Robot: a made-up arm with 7 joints.
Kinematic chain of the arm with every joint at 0, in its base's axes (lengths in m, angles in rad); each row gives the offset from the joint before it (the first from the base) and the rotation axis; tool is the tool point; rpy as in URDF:
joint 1: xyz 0 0 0.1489 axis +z
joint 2: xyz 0 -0.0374 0.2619 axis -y
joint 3: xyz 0 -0.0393 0.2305 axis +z
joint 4: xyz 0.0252 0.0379 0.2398 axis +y
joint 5: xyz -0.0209 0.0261 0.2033 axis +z
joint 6: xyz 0 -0.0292 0.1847 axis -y
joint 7: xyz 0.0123 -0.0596 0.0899 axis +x
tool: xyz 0 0 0 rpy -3.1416 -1.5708 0
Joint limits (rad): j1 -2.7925..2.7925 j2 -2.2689..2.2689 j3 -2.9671..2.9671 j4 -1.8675..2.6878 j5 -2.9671..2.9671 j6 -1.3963..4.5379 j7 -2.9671..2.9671
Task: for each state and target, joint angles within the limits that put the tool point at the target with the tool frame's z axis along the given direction. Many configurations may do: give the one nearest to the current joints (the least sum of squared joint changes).
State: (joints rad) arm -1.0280 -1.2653 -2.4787 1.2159 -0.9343 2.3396 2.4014
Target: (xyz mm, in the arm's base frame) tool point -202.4 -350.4 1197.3 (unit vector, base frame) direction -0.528 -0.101 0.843
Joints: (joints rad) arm -1.3302 -0.4983 -2.4848 0.8567 -0.9675 1.7717 2.4014
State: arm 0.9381 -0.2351 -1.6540 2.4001 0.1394 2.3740 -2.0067
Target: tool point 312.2 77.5 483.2 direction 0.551 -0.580 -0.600
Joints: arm 1.3774 -0.7909 -1.0823 2.6878 0.7547 1.8932 -2.0067
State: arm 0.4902 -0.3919 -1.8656 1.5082 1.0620 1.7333 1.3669
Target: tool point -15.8 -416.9 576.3 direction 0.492 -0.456 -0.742
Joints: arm 0.4198 -0.0552 -2.0551 2.2731 1.0858 0.8910 1.3669
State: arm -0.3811 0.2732 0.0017 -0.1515 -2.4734 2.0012 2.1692
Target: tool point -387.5 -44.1 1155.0 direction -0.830 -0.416 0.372
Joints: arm 0.2274 0.1406 0.1846 -0.8061 -2.8998 1.3175 2.1692
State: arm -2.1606 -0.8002 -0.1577 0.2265 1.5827 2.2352 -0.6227
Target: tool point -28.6 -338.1 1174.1 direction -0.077 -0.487 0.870
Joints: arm -1.4250 -0.1756 0.3176 0.4367 0.9464 1.8670 -0.6227
